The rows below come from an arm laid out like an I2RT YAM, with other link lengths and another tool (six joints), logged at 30 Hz.
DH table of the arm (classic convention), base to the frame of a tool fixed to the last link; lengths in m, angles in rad. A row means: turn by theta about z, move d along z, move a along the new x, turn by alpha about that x. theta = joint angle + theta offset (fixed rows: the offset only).
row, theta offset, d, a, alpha
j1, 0, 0.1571, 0.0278, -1.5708
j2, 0, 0, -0.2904, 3.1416
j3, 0.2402, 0, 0.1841, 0
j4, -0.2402, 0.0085, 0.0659, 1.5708
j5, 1.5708, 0.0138, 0, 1.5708
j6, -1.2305, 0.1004, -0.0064, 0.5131
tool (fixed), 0, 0.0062, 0, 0
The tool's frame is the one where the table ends.
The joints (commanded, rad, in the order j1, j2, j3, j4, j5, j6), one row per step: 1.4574, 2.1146, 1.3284, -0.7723, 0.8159, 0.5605; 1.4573, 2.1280, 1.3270, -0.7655, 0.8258, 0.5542; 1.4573, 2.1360, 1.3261, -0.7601, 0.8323, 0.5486; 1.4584, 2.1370, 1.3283, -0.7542, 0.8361, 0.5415; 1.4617, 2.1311, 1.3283, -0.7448, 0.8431, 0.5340; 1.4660, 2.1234, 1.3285, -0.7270, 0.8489, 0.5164; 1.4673, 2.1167, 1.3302, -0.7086, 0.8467, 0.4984; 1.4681, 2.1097, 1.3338, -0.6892, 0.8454, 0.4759; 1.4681, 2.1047, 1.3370, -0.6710, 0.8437, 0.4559; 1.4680, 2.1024, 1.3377, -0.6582, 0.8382, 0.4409; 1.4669, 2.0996, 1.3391, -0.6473, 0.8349, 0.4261; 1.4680, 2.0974, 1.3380, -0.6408, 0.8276, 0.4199; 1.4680, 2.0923, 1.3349, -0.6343, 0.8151, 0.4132; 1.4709, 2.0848, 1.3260, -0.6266, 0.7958, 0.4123
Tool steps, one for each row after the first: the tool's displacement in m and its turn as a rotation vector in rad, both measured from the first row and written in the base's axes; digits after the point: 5 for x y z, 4 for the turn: 0.00088, 0.00059, -0.00351, -0.0137, -0.0084, 0.0041; 0.00144, 0.00108, -0.00560, -0.0220, -0.0141, 0.0079; 0.00154, 0.00249, -0.00538, -0.0205, -0.0181, 0.0137; 0.00118, 0.00405, -0.00323, -0.0116, -0.0264, 0.0217; 0.00053, 0.00687, -0.00063, 0.0003, -0.0341, 0.0373; 0.00027, 0.00986, 0.00137, 0.0139, -0.0343, 0.0504; 0.00029, 0.01332, 0.00393, 0.0272, -0.0359, 0.0659; 0.00051, 0.01646, 0.00588, 0.0388, -0.0372, 0.0791; 0.00035, 0.01838, 0.00637, 0.0441, -0.0336, 0.0895; 0.00067, 0.02004, 0.00731, 0.0486, -0.0323, 0.0986; -0.00016, 0.02090, 0.00733, 0.0527, -0.0262, 0.1048; -0.00108, 0.02123, 0.00758, 0.0581, -0.0152, 0.1112; -0.00363, 0.02085, 0.00713, 0.0667, 0.0028, 0.1176
